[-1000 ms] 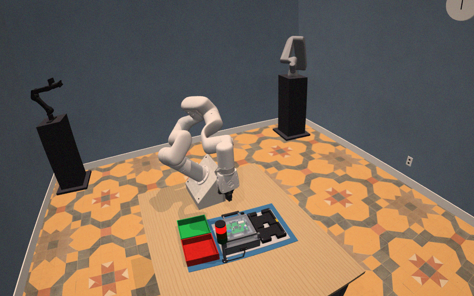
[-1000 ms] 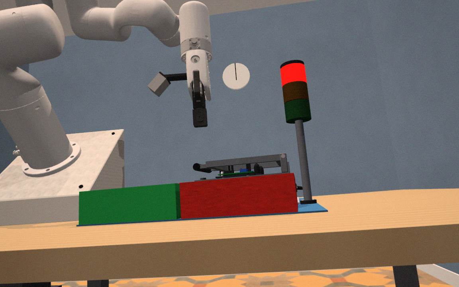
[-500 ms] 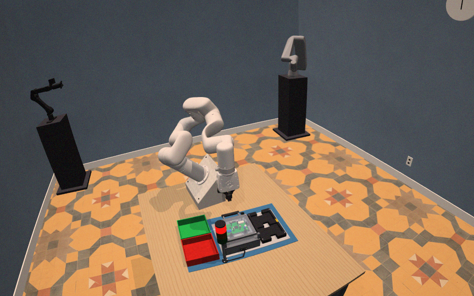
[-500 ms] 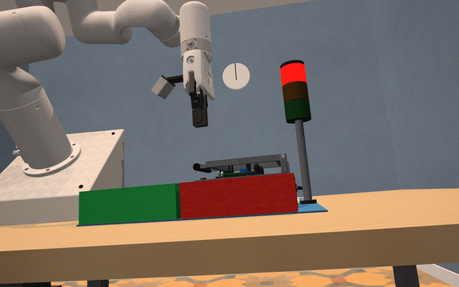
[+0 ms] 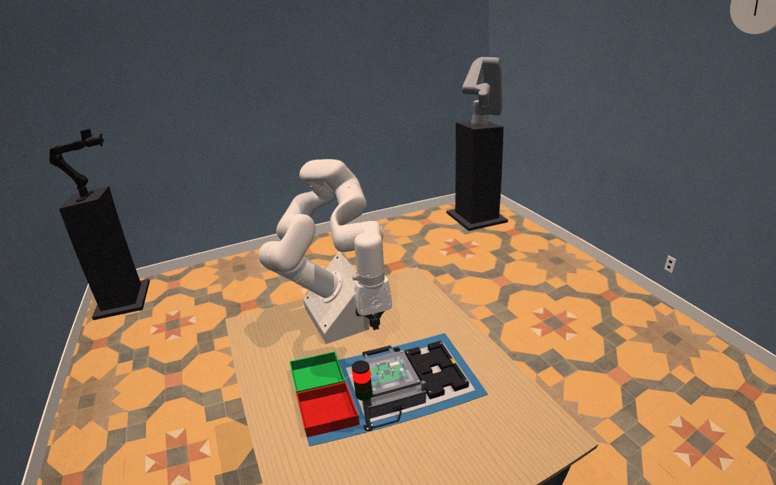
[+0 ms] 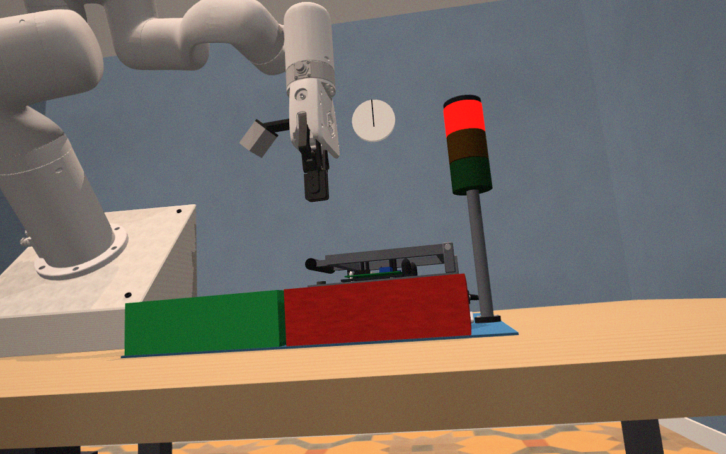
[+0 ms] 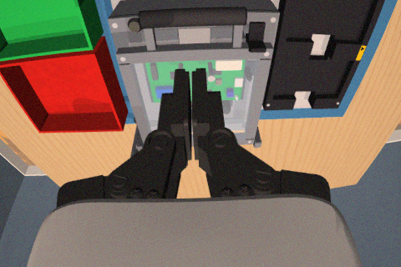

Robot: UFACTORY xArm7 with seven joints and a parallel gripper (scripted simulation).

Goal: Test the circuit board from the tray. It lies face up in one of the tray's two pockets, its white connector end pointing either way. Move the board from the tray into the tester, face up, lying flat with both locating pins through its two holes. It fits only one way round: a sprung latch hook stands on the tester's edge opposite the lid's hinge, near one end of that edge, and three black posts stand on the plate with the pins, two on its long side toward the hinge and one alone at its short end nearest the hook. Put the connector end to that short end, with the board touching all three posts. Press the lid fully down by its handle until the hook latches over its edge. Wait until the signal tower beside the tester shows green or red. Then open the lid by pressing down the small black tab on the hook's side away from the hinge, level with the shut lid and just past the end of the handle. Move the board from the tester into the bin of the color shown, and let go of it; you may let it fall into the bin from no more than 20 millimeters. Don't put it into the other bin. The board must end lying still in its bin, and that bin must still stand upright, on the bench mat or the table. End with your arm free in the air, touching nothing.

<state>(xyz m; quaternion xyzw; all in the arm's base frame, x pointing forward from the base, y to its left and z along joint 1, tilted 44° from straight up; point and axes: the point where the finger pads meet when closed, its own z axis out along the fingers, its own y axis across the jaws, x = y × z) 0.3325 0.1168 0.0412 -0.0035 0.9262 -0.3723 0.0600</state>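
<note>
Now: hand 120 mm above the black latch tab, 60 mm to the right of it and 20 mm short of it. Also, from my hand: tester plate: 140 mm below, 90 mm ahead; tester lid: 120 mm below, 90 mm ahead; green circuit board: 140 mm below, 80 mm ahead.
</note>
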